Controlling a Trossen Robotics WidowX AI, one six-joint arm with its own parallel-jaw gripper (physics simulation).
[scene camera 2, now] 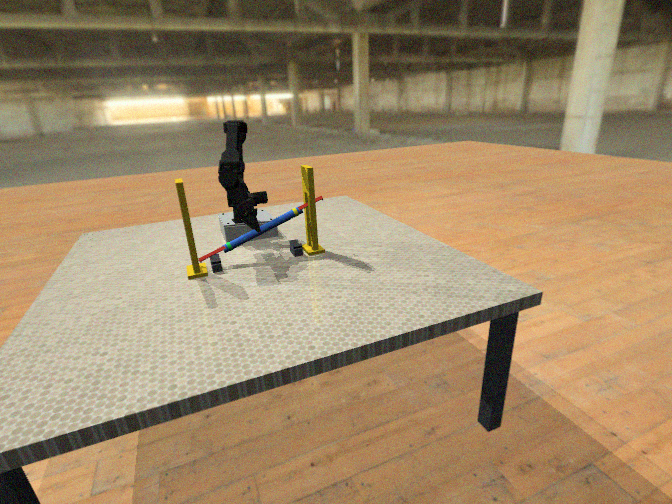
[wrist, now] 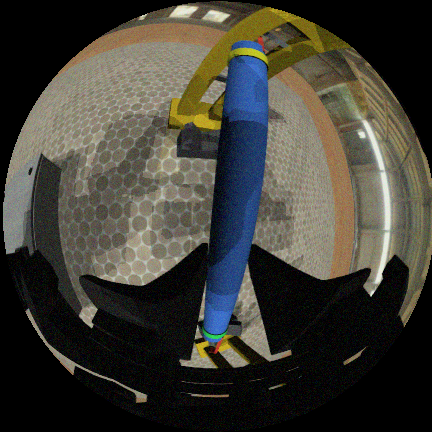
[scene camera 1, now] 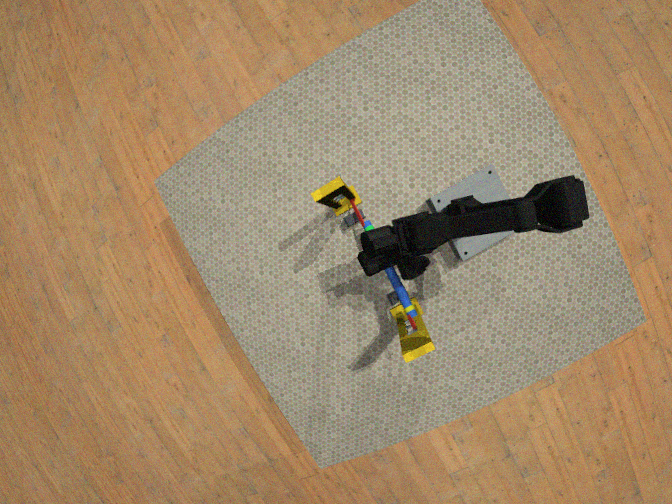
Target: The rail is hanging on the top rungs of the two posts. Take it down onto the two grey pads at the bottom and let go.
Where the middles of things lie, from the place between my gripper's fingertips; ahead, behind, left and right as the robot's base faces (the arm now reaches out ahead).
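Taking the blue rail (wrist: 240,160) as my reference, I find my hand 1 cm to the right of it and 1 cm below it.
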